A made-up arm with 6 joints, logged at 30 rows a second.
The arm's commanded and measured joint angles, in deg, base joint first. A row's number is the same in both.
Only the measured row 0 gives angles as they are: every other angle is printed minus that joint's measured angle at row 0.
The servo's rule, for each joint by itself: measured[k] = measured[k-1] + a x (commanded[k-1-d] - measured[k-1]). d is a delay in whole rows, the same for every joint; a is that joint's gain. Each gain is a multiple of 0.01, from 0.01 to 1. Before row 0 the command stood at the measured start. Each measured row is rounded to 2 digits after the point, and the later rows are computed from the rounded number. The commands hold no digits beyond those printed.
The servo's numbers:
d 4
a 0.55 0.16 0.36 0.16 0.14 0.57
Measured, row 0:
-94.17 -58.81 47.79 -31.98 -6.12 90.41
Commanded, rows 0 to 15:
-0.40 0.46 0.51 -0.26 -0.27 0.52
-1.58 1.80 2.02 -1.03 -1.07 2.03
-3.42 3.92 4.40 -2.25 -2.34 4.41
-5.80 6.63 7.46 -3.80 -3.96 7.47
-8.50 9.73 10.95 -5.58 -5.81 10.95
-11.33 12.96 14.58 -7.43 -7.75 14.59
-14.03 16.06 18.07 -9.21 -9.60 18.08
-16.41 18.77 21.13 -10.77 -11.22 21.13
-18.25 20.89 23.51 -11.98 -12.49 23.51
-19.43 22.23 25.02 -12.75 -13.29 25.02
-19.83 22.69 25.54 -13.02 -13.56 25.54
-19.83 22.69 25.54 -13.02 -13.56 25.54
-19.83 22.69 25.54 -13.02 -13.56 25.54
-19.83 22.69 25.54 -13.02 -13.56 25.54
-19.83 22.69 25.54 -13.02 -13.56 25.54
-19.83 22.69 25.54 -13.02 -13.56 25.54
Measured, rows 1 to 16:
0.00 0.00 0.00 0.00 0.00 0.00
0.00 0.00 0.00 0.00 0.00 0.00
0.00 0.00 0.00 0.00 0.00 0.00
0.00 0.00 0.00 0.00 0.00 0.00
-0.22 0.07 0.18 -0.04 -0.04 0.30
-0.97 0.35 0.84 -0.20 -0.18 1.29
-2.32 0.92 2.12 -0.53 -0.48 3.07
-4.23 1.83 4.04 -1.05 -0.97 5.58
-6.58 3.09 6.53 -1.77 -1.65 8.64
-9.19 4.67 9.43 -2.68 -2.50 12.03
-11.85 6.49 12.54 -3.72 -3.49 15.48
-14.36 8.45 15.63 -4.85 -4.57 18.70
-16.50 10.44 18.47 -5.99 -5.68 21.44
-18.11 12.33 20.83 -7.07 -6.75 23.48
-19.06 13.99 22.53 -8.02 -7.70 24.65
-19.48 15.38 23.61 -8.82 -8.52 25.16

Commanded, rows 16 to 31:
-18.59 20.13 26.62 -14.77 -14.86 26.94
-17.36 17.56 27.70 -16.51 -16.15 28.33
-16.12 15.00 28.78 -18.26 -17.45 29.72
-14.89 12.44 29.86 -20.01 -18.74 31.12
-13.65 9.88 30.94 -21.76 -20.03 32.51
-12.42 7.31 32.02 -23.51 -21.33 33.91
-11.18 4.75 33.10 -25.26 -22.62 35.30
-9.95 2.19 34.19 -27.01 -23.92 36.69
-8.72 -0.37 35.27 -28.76 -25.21 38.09
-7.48 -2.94 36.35 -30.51 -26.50 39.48
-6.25 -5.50 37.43 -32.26 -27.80 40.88
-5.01 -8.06 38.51 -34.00 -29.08 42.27
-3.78 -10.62 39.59 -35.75 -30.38 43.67
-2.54 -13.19 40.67 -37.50 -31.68 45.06
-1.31 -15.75 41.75 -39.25 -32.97 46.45
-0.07 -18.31 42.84 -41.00 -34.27 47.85
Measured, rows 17 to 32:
-19.67 16.55 24.30 -9.49 -9.23 25.38
-19.76 17.53 24.75 -10.05 -9.84 25.47
-19.80 18.36 25.03 -10.53 -10.36 25.51
-19.82 19.05 25.21 -10.93 -10.81 25.53
-19.14 19.22 25.72 -11.54 -11.38 26.33
-18.16 18.95 26.43 -12.34 -12.05 27.47
-17.04 18.32 27.28 -13.29 -12.81 28.75
-15.86 17.38 28.21 -14.37 -13.64 30.10
-14.64 16.18 29.19 -15.55 -14.53 31.47
-13.42 14.76 30.21 -16.82 -15.48 32.86
-12.19 13.16 31.25 -18.17 -16.48 34.25
-10.96 11.40 32.31 -19.58 -17.52 35.64
-9.73 9.52 33.38 -21.05 -18.60 37.04
-8.49 7.53 34.45 -22.56 -19.71 38.43
-7.26 5.45 35.52 -24.11 -20.84 39.83
-6.02 3.29 36.60 -25.69 -21.99 41.22

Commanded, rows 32 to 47:
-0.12 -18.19 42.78 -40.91 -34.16 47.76
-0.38 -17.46 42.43 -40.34 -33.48 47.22
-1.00 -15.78 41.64 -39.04 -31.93 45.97
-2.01 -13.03 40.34 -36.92 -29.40 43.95
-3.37 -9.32 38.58 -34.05 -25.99 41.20
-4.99 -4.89 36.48 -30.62 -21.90 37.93
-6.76 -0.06 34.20 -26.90 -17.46 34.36
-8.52 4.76 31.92 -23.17 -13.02 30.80
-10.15 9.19 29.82 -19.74 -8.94 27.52
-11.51 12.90 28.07 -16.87 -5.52 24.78
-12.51 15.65 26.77 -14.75 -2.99 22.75
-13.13 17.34 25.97 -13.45 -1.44 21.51
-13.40 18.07 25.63 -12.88 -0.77 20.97
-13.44 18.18 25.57 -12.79 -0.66 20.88
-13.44 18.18 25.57 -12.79 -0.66 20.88
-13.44 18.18 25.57 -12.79 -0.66 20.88
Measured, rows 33 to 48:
-4.79 1.06 37.68 -27.30 -23.16 42.62
-3.55 -1.22 38.76 -28.93 -24.35 44.01
-2.32 -3.54 39.84 -30.58 -25.56 45.40
-1.08 -5.90 40.92 -32.25 -26.78 46.80
-0.55 -7.87 41.59 -33.64 -27.81 47.35
-0.46 -9.40 41.89 -34.71 -28.60 47.28
-0.76 -10.42 41.80 -35.40 -29.07 46.53
-1.45 -10.84 41.27 -35.64 -29.12 45.06
-2.51 -10.60 40.30 -35.39 -28.68 42.86
-3.87 -9.69 38.92 -34.63 -27.73 40.05
-5.46 -8.15 37.22 -33.39 -26.29 36.81
-7.14 -6.08 35.31 -31.75 -24.43 33.38
-8.80 -3.64 33.33 -29.83 -22.26 30.04
-10.29 -0.99 31.44 -27.76 -19.92 27.04
-11.51 1.67 29.76 -25.68 -17.55 24.59
-12.40 4.18 28.40 -23.72 -15.29 22.83

